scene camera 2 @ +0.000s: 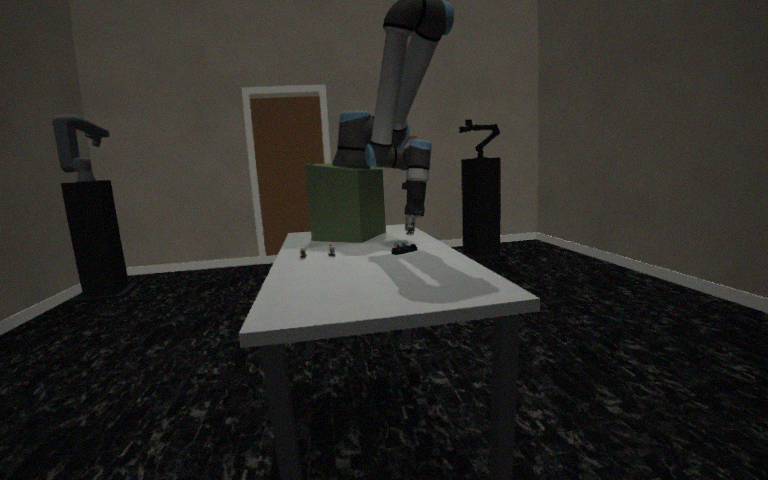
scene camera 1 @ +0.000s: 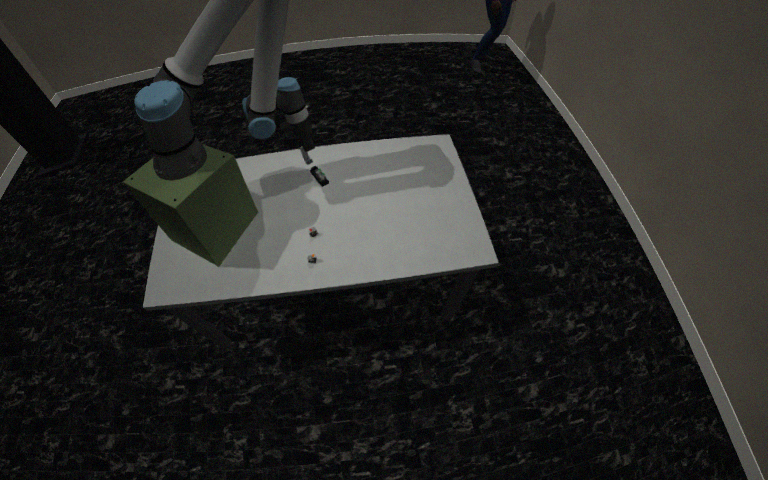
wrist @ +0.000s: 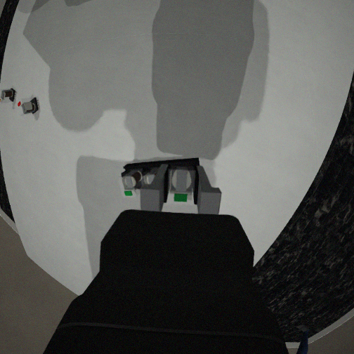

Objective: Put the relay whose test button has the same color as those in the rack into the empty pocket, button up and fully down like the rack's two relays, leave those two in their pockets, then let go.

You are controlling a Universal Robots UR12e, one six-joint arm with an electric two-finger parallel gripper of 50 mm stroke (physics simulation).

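Places are measured from the arm's base along level axes (x ahead, y left, z up), in millimetres.
Pixels of known places: gripper, fingertip midpoint: [scene camera 2: 409, 231] [scene camera 1: 307, 160]; arm's base, link origin: [scene camera 2: 351, 167] [scene camera 1: 180, 162].
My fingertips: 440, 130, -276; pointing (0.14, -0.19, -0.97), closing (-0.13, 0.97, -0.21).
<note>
Ahead of a thing's pixels: the offset from my fingertips to its middle, as dx, dy, dz. Level surfaces: height alone.
My gripper [scene camera 1: 308, 160] [scene camera 2: 410, 228] [wrist: 181, 176] is shut on a relay [wrist: 181, 176] with a green button, which faces the bottom of the wrist view. A gap shows between the gripper and the black rack [scene camera 1: 324, 181] [scene camera 2: 396, 251] [wrist: 150, 164] below it. In the wrist view the fingers and held relay cover the rack's middle and right. One rack relay [wrist: 132, 180] with a green button shows at the rack's left end; the other is mostly hidden behind the left finger. The empty pocket cannot be made out.
A relay with a red button {-40, -324, -55} [scene camera 1: 313, 232] [scene camera 2: 331, 251] [wrist: 29, 106] and a relay with an orange button {-66, -435, -55} [scene camera 1: 312, 259] [scene camera 2: 303, 253] [wrist: 8, 94] are on the white table {dz -77} [scene camera 1: 396, 237] [scene camera 2: 317, 300], away from the rack. The green robot base block [scene camera 1: 218, 209] [scene camera 2: 339, 203] stands on one side.
</note>
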